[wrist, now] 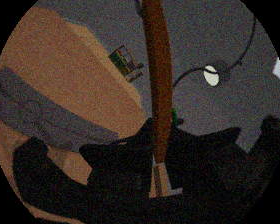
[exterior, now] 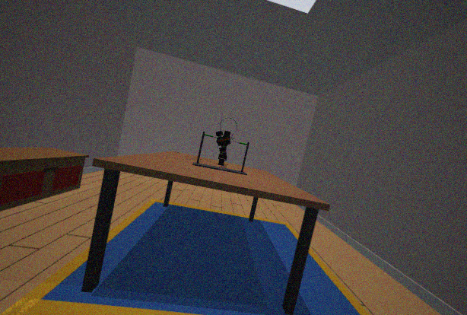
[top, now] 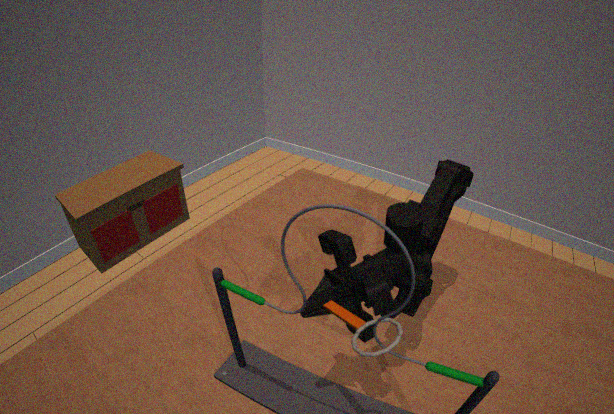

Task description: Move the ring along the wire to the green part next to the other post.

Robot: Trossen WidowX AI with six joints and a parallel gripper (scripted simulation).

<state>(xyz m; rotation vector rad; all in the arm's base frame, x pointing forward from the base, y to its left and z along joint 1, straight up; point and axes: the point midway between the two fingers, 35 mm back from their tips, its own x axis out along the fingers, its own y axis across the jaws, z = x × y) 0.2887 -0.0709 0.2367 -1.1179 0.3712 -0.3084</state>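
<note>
The ring with orange handle is 9 cm to the left of my gripper tip and 4 cm above it.
</note>
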